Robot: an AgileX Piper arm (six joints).
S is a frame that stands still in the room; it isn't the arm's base.
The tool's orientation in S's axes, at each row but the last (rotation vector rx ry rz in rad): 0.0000, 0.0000, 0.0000; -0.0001, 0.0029, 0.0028; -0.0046, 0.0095, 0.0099; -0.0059, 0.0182, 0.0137; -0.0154, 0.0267, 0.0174; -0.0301, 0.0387, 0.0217; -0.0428, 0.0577, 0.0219
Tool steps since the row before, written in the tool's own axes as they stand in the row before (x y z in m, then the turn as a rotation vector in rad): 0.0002, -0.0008, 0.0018, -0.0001, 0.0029, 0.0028; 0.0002, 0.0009, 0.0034, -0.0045, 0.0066, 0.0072; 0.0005, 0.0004, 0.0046, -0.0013, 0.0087, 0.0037; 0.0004, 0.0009, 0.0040, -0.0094, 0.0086, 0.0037; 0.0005, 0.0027, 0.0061, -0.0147, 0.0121, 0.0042; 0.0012, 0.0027, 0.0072, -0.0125, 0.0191, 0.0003; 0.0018, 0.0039, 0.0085, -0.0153, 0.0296, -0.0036
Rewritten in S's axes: 0.0002, -0.0008, 0.0018, -0.0001, 0.0029, 0.0028; 0.0002, 0.0009, 0.0034, -0.0045, 0.0066, 0.0072; 0.0005, 0.0004, 0.0046, -0.0014, 0.0087, 0.0037; 0.0005, 0.0009, 0.0040, -0.0094, 0.0085, 0.0038; 0.0006, 0.0028, 0.0060, -0.0148, 0.0119, 0.0044; 0.0014, 0.0029, 0.0071, -0.0129, 0.0188, 0.0002; 0.0022, 0.0043, 0.0082, -0.0162, 0.0291, -0.0039
